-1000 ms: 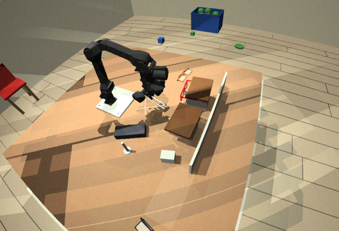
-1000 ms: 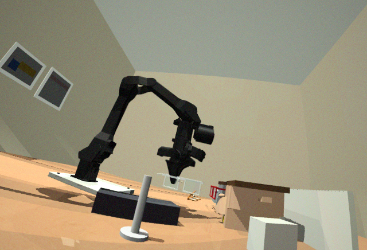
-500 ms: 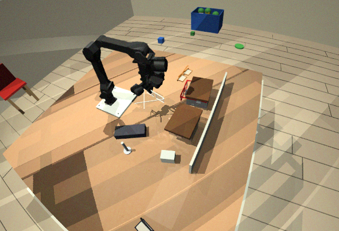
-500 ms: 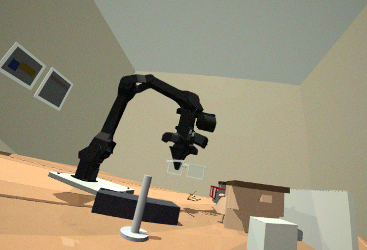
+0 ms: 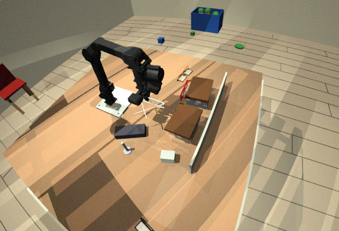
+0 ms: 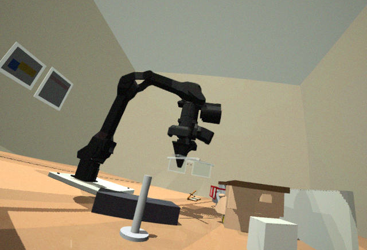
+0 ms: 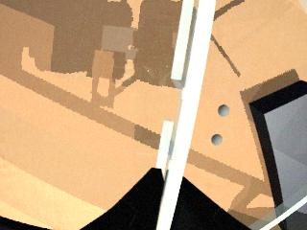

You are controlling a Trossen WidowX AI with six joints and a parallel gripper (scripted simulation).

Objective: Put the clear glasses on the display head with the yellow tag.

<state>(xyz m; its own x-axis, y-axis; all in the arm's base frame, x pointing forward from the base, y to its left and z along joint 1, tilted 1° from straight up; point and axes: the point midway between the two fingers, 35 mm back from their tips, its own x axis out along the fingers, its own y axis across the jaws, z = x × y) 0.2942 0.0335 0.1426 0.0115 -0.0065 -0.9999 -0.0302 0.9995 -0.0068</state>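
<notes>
Right now my gripper tip is 24 cm to the left of the round white base, 10 cm above it and 1 cm short of it. The rest, counted from my gripper tip: white block 21 cm ahead, 18 cm to the right, 10 cm below; then dark case 15 cm to the right, 10 cm below, 3 cm behind; then long white panel 31 cm ahead, 11 cm to the left, 7 cm below.
</notes>
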